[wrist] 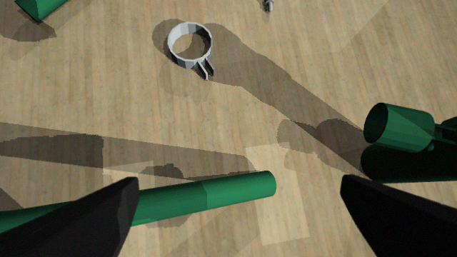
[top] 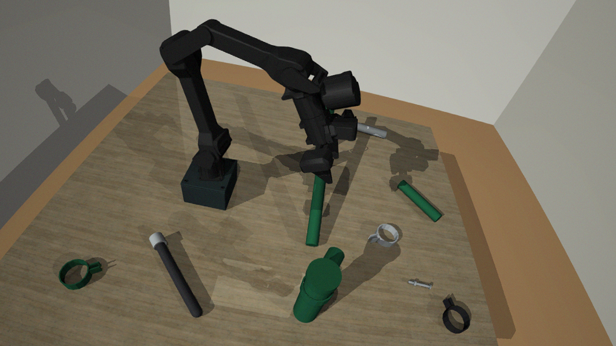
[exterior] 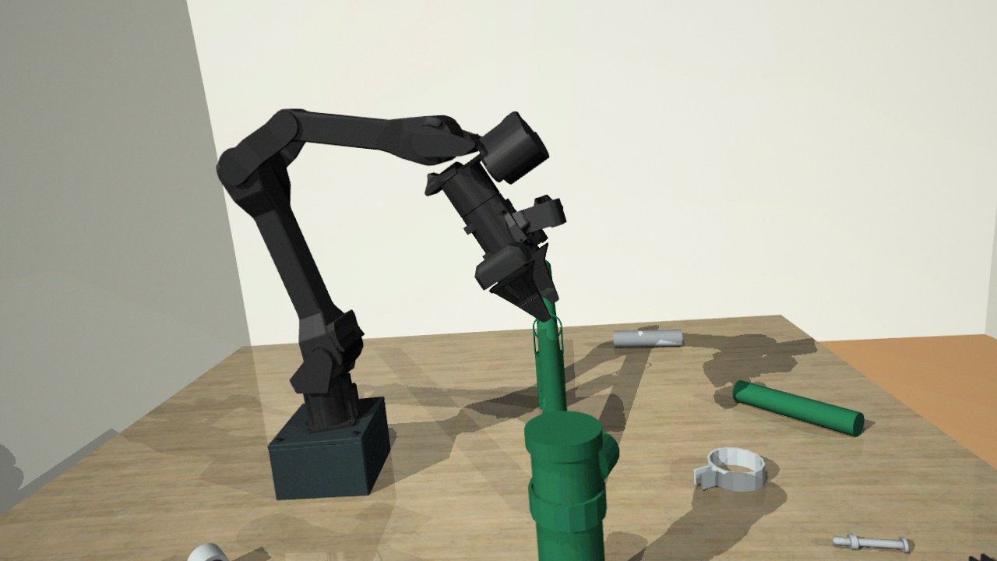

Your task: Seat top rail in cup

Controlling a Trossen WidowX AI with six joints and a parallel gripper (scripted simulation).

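The rail-end cup is 190 mm to the right of my gripper tip, 110 mm below it and 10 mm behind it. Round my gripper tip: bolt (290 mm ahead, 230 mm below, 190 mm to the right); then short green pipe (380 mm ahead, 220 mm below, 110 mm to the left).
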